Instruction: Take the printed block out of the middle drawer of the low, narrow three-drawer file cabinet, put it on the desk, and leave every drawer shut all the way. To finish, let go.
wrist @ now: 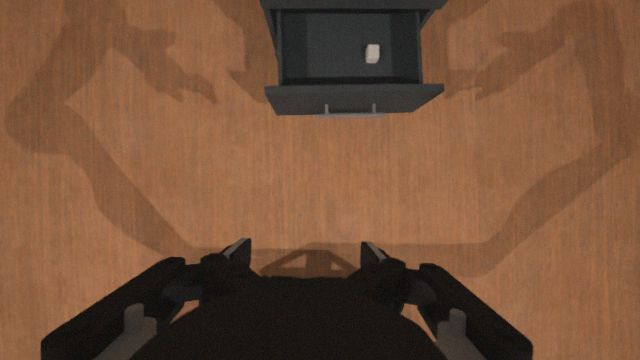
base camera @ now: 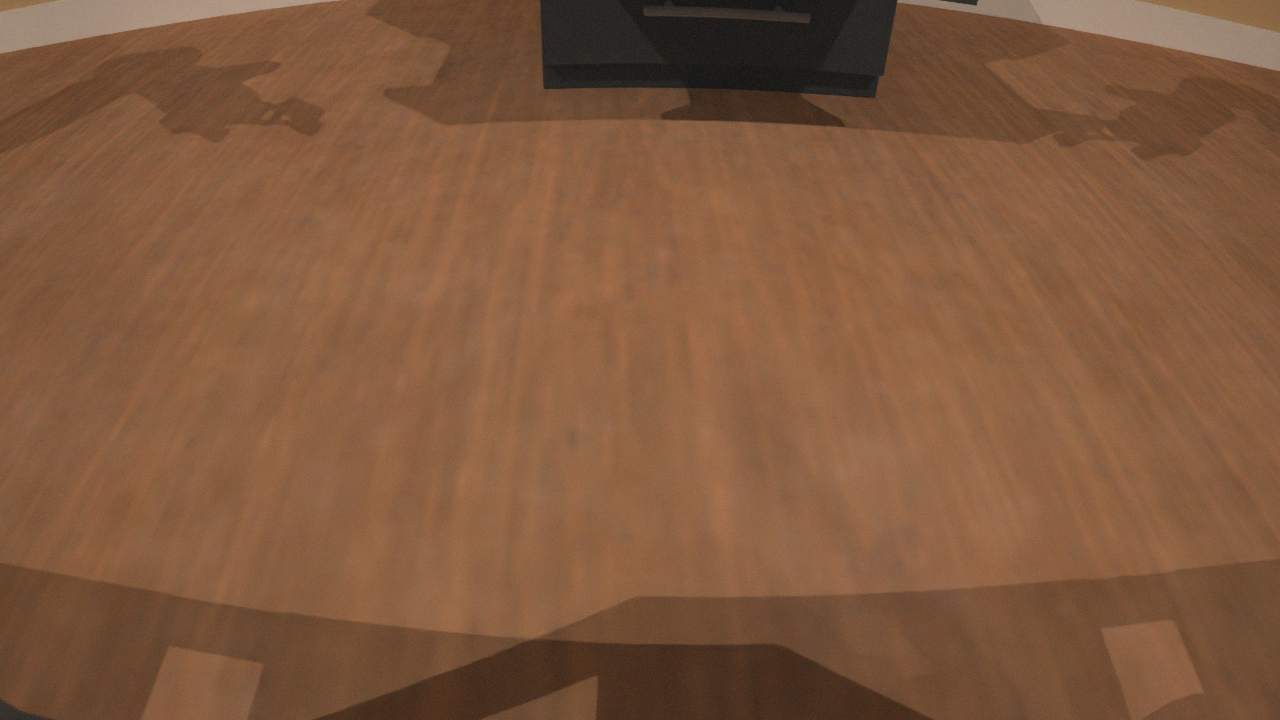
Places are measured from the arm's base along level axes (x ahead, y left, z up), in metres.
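Pixels of known places: gripper, between the fingertips: (wrist: 306, 252).
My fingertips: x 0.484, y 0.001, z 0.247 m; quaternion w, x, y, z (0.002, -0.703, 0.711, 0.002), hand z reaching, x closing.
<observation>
Ahead of a thing's pixels: the offset from my fingertips to its middle. "pt": to the spot under its first point. Level surfaces: height alone.
The dark file cabinet (base camera: 590, 40) (wrist: 355, 4) stands ahead, cut off by the top edge of both views. In the wrist view, its open middle drawer @[pt 0.327 m down, 0.261 m ahead, 0.090 m right] (wrist: 350, 97) sticks out toward me. The small white printed block @[0.413 m down, 0.428 m ahead, 0.166 m right] (wrist: 372, 53) lies inside, right of the drawer's centre. The bottom drawer's handle @[pt 0.528 m down, 0.420 m ahead, 0.085 m right] (base camera: 726, 14) shows in the base view, and that drawer looks shut. How the top drawer stands cannot be told. My gripper (wrist: 306, 252) is open and empty, on the near side of the drawer front and apart from it. The desk does not show.
Wooden floor @[0.644 m down] (base camera: 626, 358) (wrist: 350, 175) lies between me and the cabinet. A pale skirting board (base camera: 179, 19) runs along the wall at the back. Shadows of the arm and other shapes fall on the floor. A dark edge shows at the top right of the base view.
</observation>
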